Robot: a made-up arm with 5 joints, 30 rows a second.
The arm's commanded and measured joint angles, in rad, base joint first. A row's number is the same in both.
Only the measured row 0 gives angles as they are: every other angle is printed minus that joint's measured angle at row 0.
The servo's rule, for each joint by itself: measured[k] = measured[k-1] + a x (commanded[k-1-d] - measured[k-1]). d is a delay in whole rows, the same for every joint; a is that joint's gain. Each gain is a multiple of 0.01, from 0.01 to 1. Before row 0 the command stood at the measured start. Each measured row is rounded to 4 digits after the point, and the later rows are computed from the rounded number. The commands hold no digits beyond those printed.
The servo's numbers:
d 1
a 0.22 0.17 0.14 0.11 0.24
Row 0, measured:
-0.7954 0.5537 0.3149 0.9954 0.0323
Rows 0 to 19, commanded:
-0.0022 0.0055 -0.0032 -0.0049 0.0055
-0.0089 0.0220 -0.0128 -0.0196 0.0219
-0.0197 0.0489 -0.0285 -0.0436 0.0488
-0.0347 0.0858 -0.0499 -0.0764 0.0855
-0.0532 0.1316 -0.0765 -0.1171 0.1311
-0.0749 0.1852 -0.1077 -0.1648 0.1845
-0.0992 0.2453 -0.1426 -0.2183 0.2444
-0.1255 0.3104 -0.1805 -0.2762 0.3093
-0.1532 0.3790 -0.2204 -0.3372 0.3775
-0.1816 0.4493 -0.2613 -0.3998 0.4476
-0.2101 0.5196 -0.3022 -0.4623 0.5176
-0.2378 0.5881 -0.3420 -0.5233 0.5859
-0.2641 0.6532 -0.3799 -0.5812 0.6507
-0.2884 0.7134 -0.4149 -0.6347 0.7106
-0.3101 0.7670 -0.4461 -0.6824 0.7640
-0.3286 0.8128 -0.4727 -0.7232 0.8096
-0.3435 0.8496 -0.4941 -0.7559 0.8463
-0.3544 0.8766 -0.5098 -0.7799 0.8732
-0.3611 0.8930 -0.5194 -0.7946 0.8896
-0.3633 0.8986 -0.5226 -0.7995 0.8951
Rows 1 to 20, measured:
0.0000 0.0000 0.0000 0.0000 0.0000
-0.0005 0.0009 -0.0004 -0.0005 0.0013
-0.0023 0.0045 -0.0021 -0.0026 0.0062
-0.0061 0.0120 -0.0058 -0.0071 0.0164
-0.0124 0.0245 -0.0120 -0.0147 0.0330
-0.0214 0.0427 -0.0210 -0.0260 0.0565
-0.0332 0.0669 -0.0331 -0.0413 0.0872
-0.0477 0.0972 -0.0484 -0.0608 0.1249
-0.0648 0.1334 -0.0669 -0.0845 0.1692
-0.0842 0.1752 -0.0884 -0.1123 0.2192
-0.1056 0.2218 -0.1126 -0.1439 0.2740
-0.1286 0.2724 -0.1391 -0.1789 0.3325
-0.1526 0.3261 -0.1675 -0.2168 0.3933
-0.1771 0.3817 -0.1972 -0.2569 0.4551
-0.2016 0.4381 -0.2277 -0.2985 0.5164
-0.2255 0.4940 -0.2583 -0.3407 0.5758
-0.2482 0.5482 -0.2883 -0.3828 0.6319
-0.2692 0.5994 -0.3171 -0.4238 0.6834
-0.2879 0.6465 -0.3441 -0.4630 0.7290
-0.3040 0.6884 -0.3686 -0.4995 0.7675

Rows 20 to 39, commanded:
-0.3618 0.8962 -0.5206 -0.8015 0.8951
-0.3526 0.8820 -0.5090 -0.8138 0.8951
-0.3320 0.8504 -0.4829 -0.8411 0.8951
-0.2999 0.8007 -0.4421 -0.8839 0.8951
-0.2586 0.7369 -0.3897 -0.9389 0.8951
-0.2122 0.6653 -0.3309 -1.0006 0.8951
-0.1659 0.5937 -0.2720 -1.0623 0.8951
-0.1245 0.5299 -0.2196 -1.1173 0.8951
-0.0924 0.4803 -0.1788 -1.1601 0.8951
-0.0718 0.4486 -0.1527 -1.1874 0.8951
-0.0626 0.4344 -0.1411 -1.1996 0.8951
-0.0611 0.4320 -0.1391 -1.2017 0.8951
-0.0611 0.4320 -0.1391 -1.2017 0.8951
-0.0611 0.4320 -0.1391 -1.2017 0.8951
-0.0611 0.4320 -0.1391 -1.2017 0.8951
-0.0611 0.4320 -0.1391 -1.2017 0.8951
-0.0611 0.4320 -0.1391 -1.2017 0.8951
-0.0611 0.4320 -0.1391 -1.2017 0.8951
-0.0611 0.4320 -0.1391 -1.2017 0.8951
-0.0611 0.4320 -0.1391 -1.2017 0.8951
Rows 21 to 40, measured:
-0.3170 0.7241 -0.3902 -0.5325 0.7981
-0.3269 0.7534 -0.4085 -0.5621 0.8214
-0.3326 0.7753 -0.4226 -0.5898 0.8391
-0.3325 0.7881 -0.4310 -0.6174 0.8525
-0.3253 0.7902 -0.4326 -0.6467 0.8627
-0.3106 0.7811 -0.4266 -0.6788 0.8705
-0.2890 0.7614 -0.4132 -0.7142 0.8764
-0.2619 0.7329 -0.3934 -0.7525 0.8809
-0.2317 0.6984 -0.3691 -0.7926 0.8843
-0.2011 0.6613 -0.3425 -0.8330 0.8869
-0.1727 0.6251 -0.3159 -0.8720 0.8889
-0.1485 0.5927 -0.2914 -0.9080 0.8904
-0.1293 0.5654 -0.2701 -0.9403 0.8915
-0.1143 0.5427 -0.2518 -0.9691 0.8924
-0.1026 0.5239 -0.2360 -0.9947 0.8930
-0.0935 0.5083 -0.2224 -1.0175 0.8935
-0.0864 0.4953 -0.2107 -1.0378 0.8939
-0.0808 0.4845 -0.2007 -1.0558 0.8942
-0.0765 0.4756 -0.1921 -1.0718 0.8944
-0.0731 0.4682 -0.1847 -1.0861 0.8946

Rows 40 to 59, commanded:
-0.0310 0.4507 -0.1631 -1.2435 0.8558
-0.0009 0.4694 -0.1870 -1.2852 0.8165
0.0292 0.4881 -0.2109 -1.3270 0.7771
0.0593 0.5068 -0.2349 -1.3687 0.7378
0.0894 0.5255 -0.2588 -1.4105 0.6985
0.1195 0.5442 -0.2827 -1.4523 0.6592
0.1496 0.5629 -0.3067 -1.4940 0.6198
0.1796 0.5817 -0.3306 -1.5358 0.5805
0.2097 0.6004 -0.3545 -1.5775 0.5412
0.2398 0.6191 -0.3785 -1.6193 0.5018
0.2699 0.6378 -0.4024 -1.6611 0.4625
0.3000 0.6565 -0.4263 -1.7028 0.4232
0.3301 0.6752 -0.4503 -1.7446 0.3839
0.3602 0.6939 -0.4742 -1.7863 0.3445
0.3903 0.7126 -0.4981 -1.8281 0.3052
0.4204 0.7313 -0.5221 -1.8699 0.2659
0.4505 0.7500 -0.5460 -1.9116 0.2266
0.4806 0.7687 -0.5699 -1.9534 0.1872
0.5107 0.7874 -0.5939 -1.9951 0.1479
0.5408 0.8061 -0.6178 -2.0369 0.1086
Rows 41 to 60, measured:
-0.0705 0.4620 -0.1783 -1.0988 0.8947
-0.0618 0.4601 -0.1762 -1.1147 0.8854
-0.0484 0.4617 -0.1777 -1.1335 0.8689
-0.0313 0.4662 -0.1823 -1.1548 0.8469
-0.0114 0.4731 -0.1897 -1.1783 0.8207
0.0108 0.4820 -0.1994 -1.2038 0.7914
0.0347 0.4926 -0.2111 -1.2311 0.7597
0.0600 0.5046 -0.2245 -1.2600 0.7261
0.0863 0.5177 -0.2394 -1.2903 0.6912
0.1134 0.5318 -0.2555 -1.3219 0.6552
0.1412 0.5466 -0.2727 -1.3546 0.6184
0.1695 0.5621 -0.2909 -1.3883 0.5810
0.1982 0.5781 -0.3099 -1.4229 0.5431
0.2272 0.5946 -0.3296 -1.4583 0.5049
0.2565 0.6115 -0.3498 -1.4944 0.4664
0.2859 0.6287 -0.3706 -1.5311 0.4277
0.3155 0.6461 -0.3918 -1.5684 0.3889
0.3452 0.6638 -0.4134 -1.6062 0.3499
0.3750 0.6816 -0.4353 -1.6444 0.3109
0.4049 0.6996 -0.4575 -1.6830 0.2718

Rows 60 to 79, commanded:
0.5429 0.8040 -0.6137 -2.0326 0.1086
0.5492 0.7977 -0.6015 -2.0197 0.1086
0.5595 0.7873 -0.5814 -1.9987 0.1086
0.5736 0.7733 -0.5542 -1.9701 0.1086
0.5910 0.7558 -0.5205 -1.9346 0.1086
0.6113 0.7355 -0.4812 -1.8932 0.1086
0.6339 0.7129 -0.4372 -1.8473 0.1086
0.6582 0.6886 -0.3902 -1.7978 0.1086
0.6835 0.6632 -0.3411 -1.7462 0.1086
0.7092 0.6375 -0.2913 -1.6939 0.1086
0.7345 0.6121 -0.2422 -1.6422 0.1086
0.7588 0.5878 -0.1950 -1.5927 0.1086
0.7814 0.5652 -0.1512 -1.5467 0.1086
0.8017 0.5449 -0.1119 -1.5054 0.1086
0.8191 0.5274 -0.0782 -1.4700 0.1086
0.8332 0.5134 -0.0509 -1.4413 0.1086
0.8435 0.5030 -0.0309 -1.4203 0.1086
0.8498 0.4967 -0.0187 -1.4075 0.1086
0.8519 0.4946 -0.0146 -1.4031 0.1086
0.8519 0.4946 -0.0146 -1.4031 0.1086
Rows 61 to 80, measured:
0.4348 0.7177 -0.4799 -1.7219 0.2326
0.4586 0.7324 -0.4986 -1.7561 0.2028
0.4785 0.7435 -0.5130 -1.7851 0.1802
0.4963 0.7509 -0.5226 -1.8086 0.1630
0.5133 0.7547 -0.5270 -1.8264 0.1499
0.5304 0.7549 -0.5261 -1.8383 0.1400
0.5482 0.7516 -0.5198 -1.8443 0.1325
0.5671 0.7450 -0.5082 -1.8446 0.1268
0.5871 0.7354 -0.4917 -1.8395 0.1224
0.6083 0.7231 -0.4706 -1.8292 0.1191
0.6305 0.7085 -0.4455 -1.8143 0.1166
0.6534 0.6921 -0.4170 -1.7954 0.1147
0.6766 0.6744 -0.3859 -1.7731 0.1132
0.6997 0.6558 -0.3530 -1.7482 0.1121
0.7221 0.6369 -0.3192 -1.7215 0.1113
0.7434 0.6183 -0.2855 -1.6938 0.1107
0.7632 0.6005 -0.2527 -1.6660 0.1102
0.7809 0.5839 -0.2216 -1.6390 0.1098
0.7961 0.5691 -0.1932 -1.6135 0.1095
0.8084 0.5564 -0.1682 -1.5904 0.1093

